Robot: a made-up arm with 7 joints. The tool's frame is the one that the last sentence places.
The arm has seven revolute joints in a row. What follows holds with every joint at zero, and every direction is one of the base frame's.
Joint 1 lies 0.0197 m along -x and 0.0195 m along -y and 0.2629 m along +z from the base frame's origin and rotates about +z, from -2.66 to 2.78 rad.
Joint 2 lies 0.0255 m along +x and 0.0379 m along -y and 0.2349 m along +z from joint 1 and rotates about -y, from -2.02 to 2.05 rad.
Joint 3 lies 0.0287 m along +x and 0.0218 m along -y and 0.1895 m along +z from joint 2 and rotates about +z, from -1.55 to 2.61 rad.
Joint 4 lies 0.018 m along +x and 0.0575 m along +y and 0.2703 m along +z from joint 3 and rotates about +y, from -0.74 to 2.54 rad.
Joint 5 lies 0.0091 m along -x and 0.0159 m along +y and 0.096 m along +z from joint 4 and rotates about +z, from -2.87 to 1.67 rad.
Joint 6 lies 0.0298 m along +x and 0.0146 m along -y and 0.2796 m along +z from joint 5 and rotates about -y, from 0.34 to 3.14 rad.
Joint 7 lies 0.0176 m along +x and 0.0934 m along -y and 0.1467 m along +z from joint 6 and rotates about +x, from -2.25 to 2.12 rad.
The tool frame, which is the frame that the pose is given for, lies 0.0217 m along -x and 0.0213 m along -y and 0.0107 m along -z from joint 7; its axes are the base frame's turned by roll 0.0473, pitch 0.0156 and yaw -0.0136 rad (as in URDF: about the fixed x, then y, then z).
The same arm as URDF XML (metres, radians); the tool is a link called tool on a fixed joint. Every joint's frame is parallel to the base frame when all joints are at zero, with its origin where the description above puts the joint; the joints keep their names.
<robot name="arm">
<link name="base"/>
<link name="link1"/>
<link name="link2"/>
<link name="link3"/>
<link name="link4"/>
<link name="link5"/>
<link name="link6"/>
<link name="link7"/>
<link name="tool"/>
<joint name="joint 1" type="revolute"><parent link="base"/><child link="link1"/><origin xyz="-0.0197 -0.0195 0.2629" rpy="0.0000 0.0000 0.0000"/><axis xyz="0 0 1"/><limit lower="-2.6600" upper="2.7800"/></joint>
<joint name="joint 2" type="revolute"><parent link="link1"/><child link="link2"/><origin xyz="0.0255 -0.0379 0.2349" rpy="0.0000 0.0000 0.0000"/><axis xyz="0 -1 0"/><limit lower="-2.0200" upper="2.0500"/></joint>
<joint name="joint 3" type="revolute"><parent link="link2"/><child link="link3"/><origin xyz="0.0287 -0.0218 0.1895" rpy="0.0000 0.0000 0.0000"/><axis xyz="0 0 1"/><limit lower="-1.5500" upper="2.6100"/></joint>
<joint name="joint 4" type="revolute"><parent link="link3"/><child link="link4"/><origin xyz="0.0180 0.0575 0.2703" rpy="0.0000 0.0000 0.0000"/><axis xyz="0 1 0"/><limit lower="-0.7400" upper="2.5400"/></joint>
<joint name="joint 5" type="revolute"><parent link="link4"/><child link="link5"/><origin xyz="-0.0091 0.0159 0.0960" rpy="0.0000 0.0000 0.0000"/><axis xyz="0 0 1"/><limit lower="-2.8700" upper="1.6700"/></joint>
<joint name="joint 6" type="revolute"><parent link="link5"/><child link="link6"/><origin xyz="0.0298 -0.0146 0.2796" rpy="0.0000 0.0000 0.0000"/><axis xyz="0 -1 0"/><limit lower="0.3400" upper="3.1400"/></joint>
<joint name="joint 7" type="revolute"><parent link="link6"/><child link="link7"/><origin xyz="0.0176 -0.0934 0.1467" rpy="0.0000 0.0000 0.0000"/><axis xyz="1 0 0"/><limit lower="-2.2500" upper="2.1200"/></joint>
<joint name="tool_joint" type="fixed"><parent link="link7"/><child link="tool"/><origin xyz="-0.0217 -0.0213 -0.0107" rpy="0.0473 0.0156 -0.0136"/></joint>
</robot>

